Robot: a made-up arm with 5 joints.
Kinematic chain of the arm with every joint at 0, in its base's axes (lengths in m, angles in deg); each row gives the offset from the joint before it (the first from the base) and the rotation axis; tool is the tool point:
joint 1: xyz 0 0 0.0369 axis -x
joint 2: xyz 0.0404 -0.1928 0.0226 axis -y
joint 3: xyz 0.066 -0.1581 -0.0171 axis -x
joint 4: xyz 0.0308 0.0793 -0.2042 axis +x
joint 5: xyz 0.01 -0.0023 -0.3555 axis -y
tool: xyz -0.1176 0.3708 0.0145
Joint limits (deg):
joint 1: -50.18..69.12
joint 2: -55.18..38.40
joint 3: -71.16..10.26
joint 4: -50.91..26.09
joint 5: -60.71..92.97
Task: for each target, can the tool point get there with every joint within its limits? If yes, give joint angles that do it. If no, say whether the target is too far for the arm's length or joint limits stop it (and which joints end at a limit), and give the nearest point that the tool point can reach.
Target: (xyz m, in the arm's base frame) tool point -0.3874 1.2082 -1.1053
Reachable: no: too far | nearest point -0.1648 0.4568 -0.6398 | short by 0.911 m
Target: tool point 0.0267 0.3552 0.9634
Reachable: no: joint limits stop it (at a limit: joint 3, joint 4, joint 5) | nearest point 0.0332 0.1923 0.5385 | short by 0.455 m
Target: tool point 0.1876 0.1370 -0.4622
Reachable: yes | joints 11.68 17.26 -31.31 -24.69 29.25
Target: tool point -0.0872 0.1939 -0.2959
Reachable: yes | joints 21.46 -24.53 -39.59 -18.08 -8.12
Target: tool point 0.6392 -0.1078 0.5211
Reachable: no: joint limits stop it (at a limit: joint 1, joint 3, joint 4, joint 5) | nearest point 0.4051 -0.0040 0.4196 | short by 0.275 m
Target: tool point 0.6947 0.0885 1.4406
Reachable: no: too far | nearest point 0.2587 0.0307 0.5241 | short by 1.017 m
